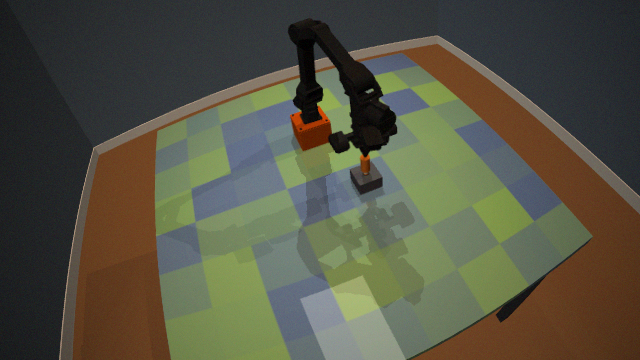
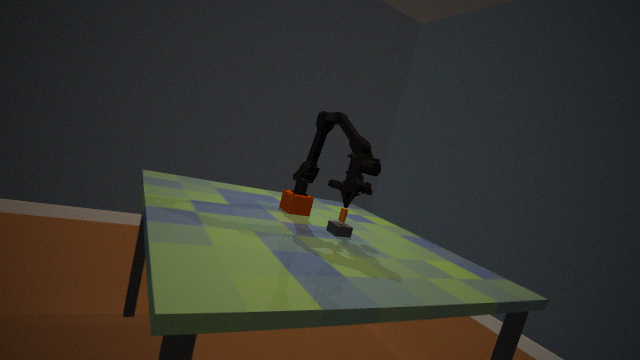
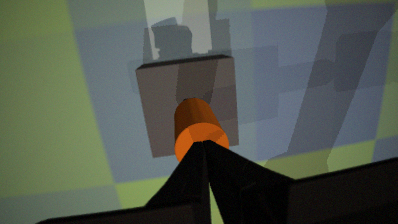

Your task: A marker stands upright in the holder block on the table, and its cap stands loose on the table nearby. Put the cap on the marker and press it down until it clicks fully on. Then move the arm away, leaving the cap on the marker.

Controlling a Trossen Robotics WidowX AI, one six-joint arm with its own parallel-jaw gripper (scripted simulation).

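Orange cap in sight. My gripper shut, holding nothing; visible in image 2 and image 3.
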